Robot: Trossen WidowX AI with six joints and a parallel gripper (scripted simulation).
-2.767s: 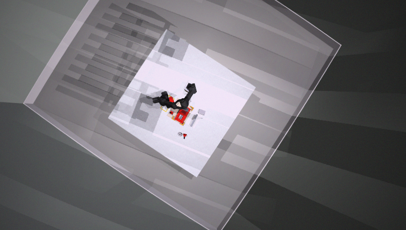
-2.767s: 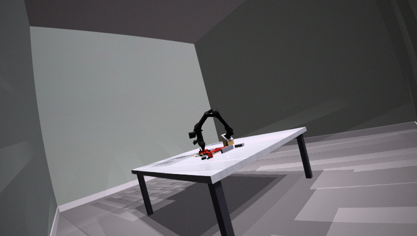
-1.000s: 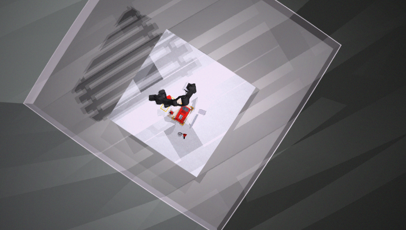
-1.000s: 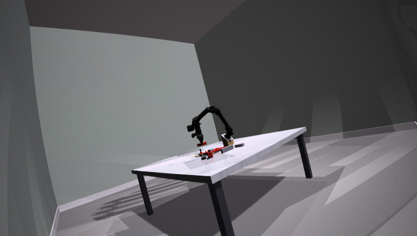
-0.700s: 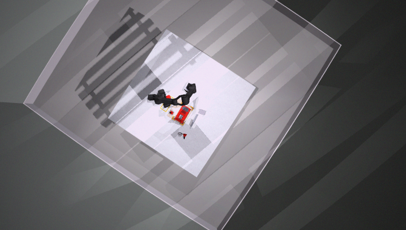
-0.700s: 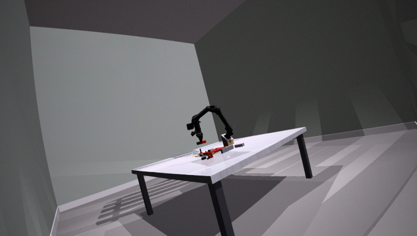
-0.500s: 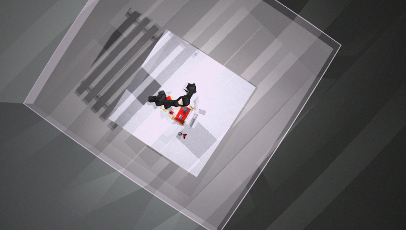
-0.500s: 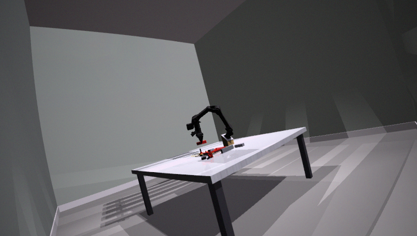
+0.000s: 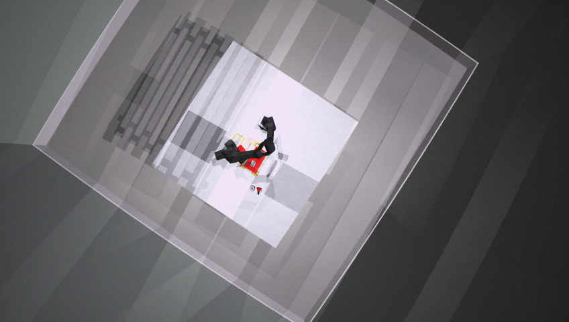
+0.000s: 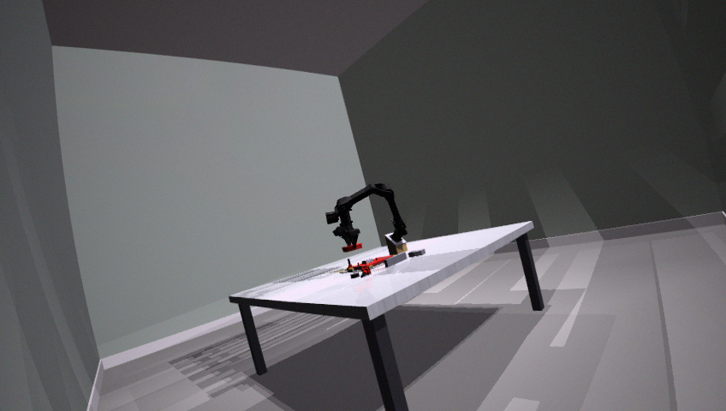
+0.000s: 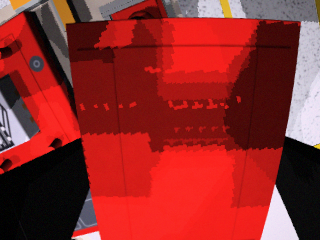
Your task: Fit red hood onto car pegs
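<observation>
Right now my gripper tip is 10 cm to the right of the jig and 10 cm above it. Round my gripper tip: wheel (23 cm ahead, 21 cm to the left, 10 cm below); grey bar (28 cm to the left, 9 cm below, 1 cm ahead); red hood (right at my gripper tip).
</observation>
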